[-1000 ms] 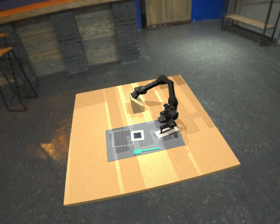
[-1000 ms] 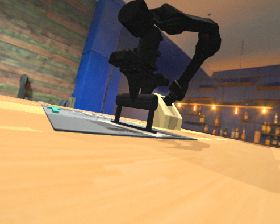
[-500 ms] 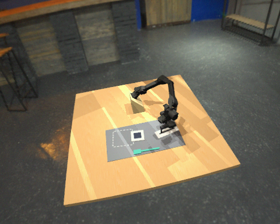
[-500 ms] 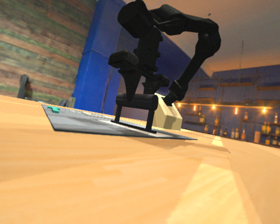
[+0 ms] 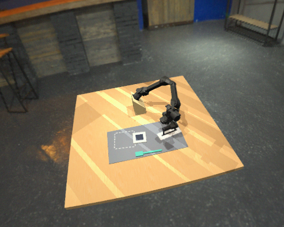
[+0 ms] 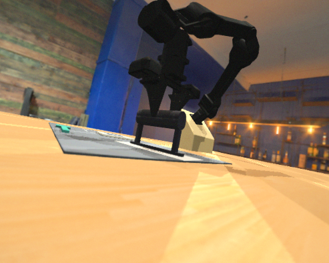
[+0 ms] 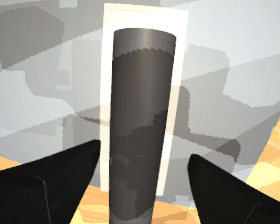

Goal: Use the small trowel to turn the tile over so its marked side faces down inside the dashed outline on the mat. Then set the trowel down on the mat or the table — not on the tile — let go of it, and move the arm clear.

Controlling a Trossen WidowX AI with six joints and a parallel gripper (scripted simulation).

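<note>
The trowel lies 10 mm ahead of my gripper tip, 30 mm to the right of it and 30 mm below it. From my gripper tip the other things lie so: grey mat 10 mm behind, 220 mm to the right, 90 mm below; then tile 50 mm behind, 260 mm to the right, 70 mm below; then teal flat tool 120 mm ahead, 260 mm to the right, 70 mm below.
</note>
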